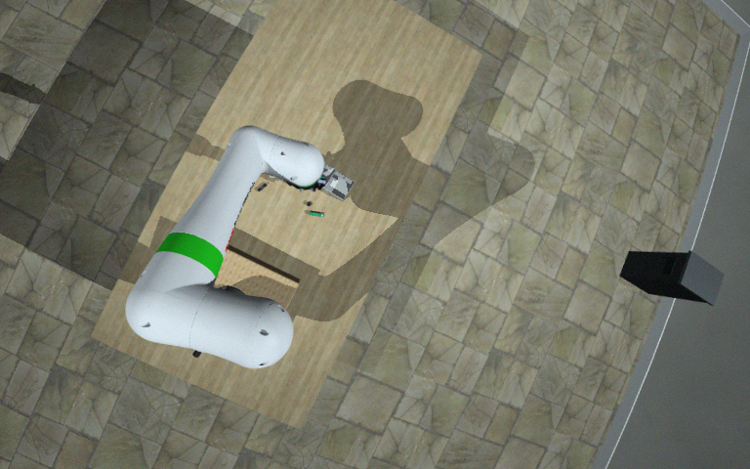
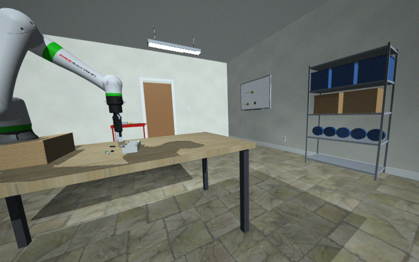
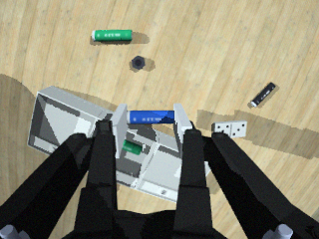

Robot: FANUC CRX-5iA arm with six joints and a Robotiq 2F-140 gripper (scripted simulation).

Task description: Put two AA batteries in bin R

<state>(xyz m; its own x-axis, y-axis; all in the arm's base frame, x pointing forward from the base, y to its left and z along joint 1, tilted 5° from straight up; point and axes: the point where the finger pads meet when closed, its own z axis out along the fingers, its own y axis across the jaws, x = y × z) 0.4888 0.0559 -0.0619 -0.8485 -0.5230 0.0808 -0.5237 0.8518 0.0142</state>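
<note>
Now: hand 80 mm short of the grey bin and 70 mm above it. Also, from my hand: blue AA battery 30 mm below; then white domino 30 mm behind, 120 mm to the left, 90 mm below; then small black round part 40 mm behind, 40 mm to the right, 90 mm below.
</note>
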